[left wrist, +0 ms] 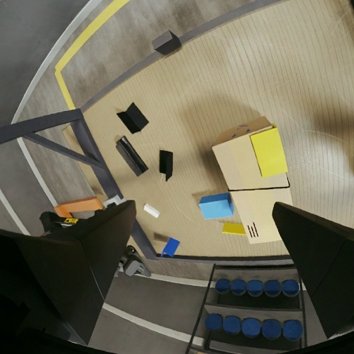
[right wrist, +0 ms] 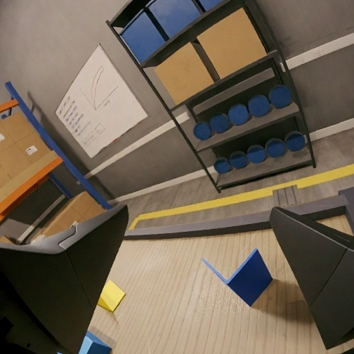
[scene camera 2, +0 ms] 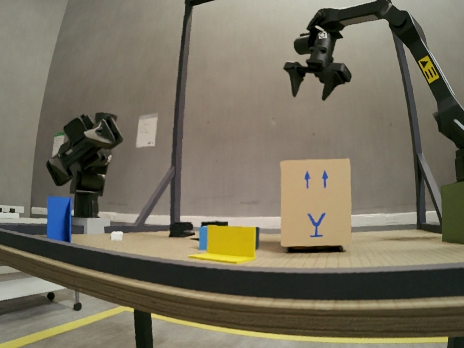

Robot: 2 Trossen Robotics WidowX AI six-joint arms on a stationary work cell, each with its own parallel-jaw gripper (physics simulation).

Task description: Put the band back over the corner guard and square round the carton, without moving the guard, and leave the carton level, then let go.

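The tan carton stands upright at right of centre in the scene view, with a dark strip under its base. In the left wrist view a yellow corner guard lies on its top at the far right edge. A thin dark line, perhaps the band, crosses the carton top beside the guard, apart from it; whether it is a band or a seam I cannot tell. My left gripper is open and empty, high above the carton. My right gripper is open and empty at the left.
Left of the carton are a light blue block and a yellow angle piece. A blue angle piece, a white block and several black pieces stand farther left. A green box stands at right.
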